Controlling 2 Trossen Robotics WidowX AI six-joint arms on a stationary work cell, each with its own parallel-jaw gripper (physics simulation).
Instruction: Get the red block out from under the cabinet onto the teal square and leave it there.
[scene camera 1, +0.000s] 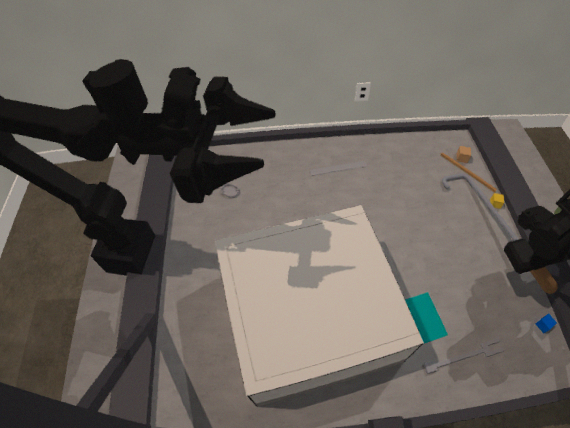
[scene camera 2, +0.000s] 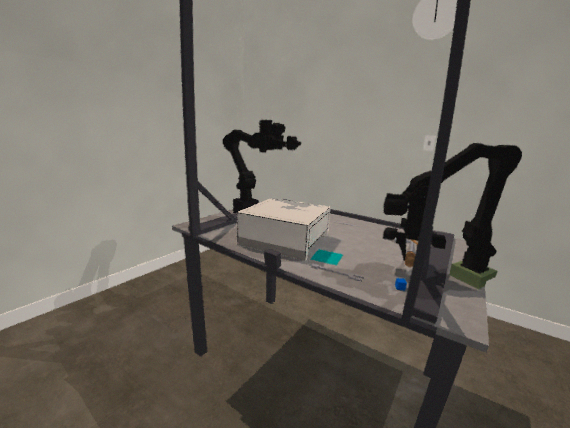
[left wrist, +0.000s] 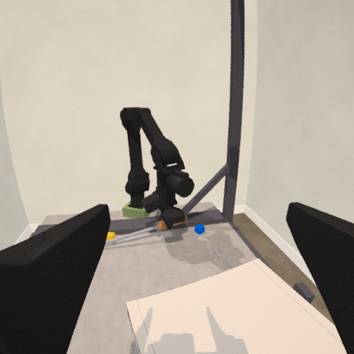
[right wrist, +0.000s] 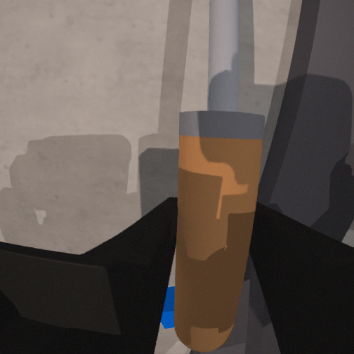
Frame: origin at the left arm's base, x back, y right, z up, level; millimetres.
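Seen in the pictures: left gripper, fingertip midpoint: (scene camera 1: 269, 137) (scene camera 2: 293, 143); right gripper, fingertip midpoint: (scene camera 1: 531, 267); left arm's base at its link origin: (scene camera 1: 118, 238) (scene camera 2: 245, 199); right arm's base at its link origin: (scene camera 2: 474, 267).
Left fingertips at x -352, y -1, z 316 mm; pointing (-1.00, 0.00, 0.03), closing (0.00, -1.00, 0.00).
Pixels of each thing's middle, then the offset from my left fingertips to it. "spot": a spot on its surface instead.
- pale cabinet at the middle of its body: (scene camera 1: 311, 304) (scene camera 2: 285, 224) dx -68, dy +87, dz -326 mm
- teal square at a spot on its surface: (scene camera 1: 430, 319) (scene camera 2: 334, 259) spot: dx -312, dy +70, dz -394 mm
- orange handle at the middle of its body: (scene camera 1: 536, 267) dx -537, dy -40, dz -339 mm
- grey hooked rod at the middle of its body: (scene camera 1: 494, 227) (scene camera 2: 402, 249) dx -468, dy -147, dz -359 mm
- blue block at the middle of its body: (scene camera 1: 546, 323) (scene camera 2: 400, 284) dx -561, dy +67, dz -382 mm
- yellow block at the middle of its body: (scene camera 1: 497, 200) dx -504, dy -245, dz -382 mm
- orange block at the middle of its body: (scene camera 1: 463, 154) dx -438, dy -393, dz -379 mm
- thin orange stick at the middle of its body: (scene camera 1: 468, 171) dx -446, dy -342, dz -391 mm
- thin forked tool at the middle of its body: (scene camera 1: 464, 356) (scene camera 2: 336, 271) dx -377, dy +142, dz -391 mm
- ring at the middle of its body: (scene camera 1: 211, 182) dx +215, dy -229, dz -390 mm
The pale cabinet (scene camera 1: 320, 320) (scene camera 2: 272, 235) (left wrist: 235, 305) stands on the table. The red block does not show in any view; the space under the cabinet is hidden. The teal square (scene camera 1: 430, 319) (scene camera 2: 327, 257) lies beside the cabinet, at its right in both scene views. My right gripper (right wrist: 210, 207) is shut on the orange handle (right wrist: 215, 160) (scene camera 1: 547, 281) of the grey hooked rod (right wrist: 223, 55) (scene camera 1: 490, 207) (left wrist: 132, 235), whose bent end points away, toward the back of the table in scene camera 1. My left gripper (scene camera 1: 268, 138) (scene camera 2: 300, 143) (left wrist: 200, 212) is open and empty, high above the table.
A blue block (scene camera 1: 546, 323) (scene camera 2: 400, 284) (left wrist: 199, 229) lies near the handle. A yellow block (scene camera 1: 497, 200), an orange block (scene camera 1: 464, 154) and a thin orange stick (scene camera 1: 470, 173) lie by the rod. A thin forked tool (scene camera 1: 457, 361) lies near the teal square; a ring (scene camera 1: 223, 192) lies behind the cabinet.
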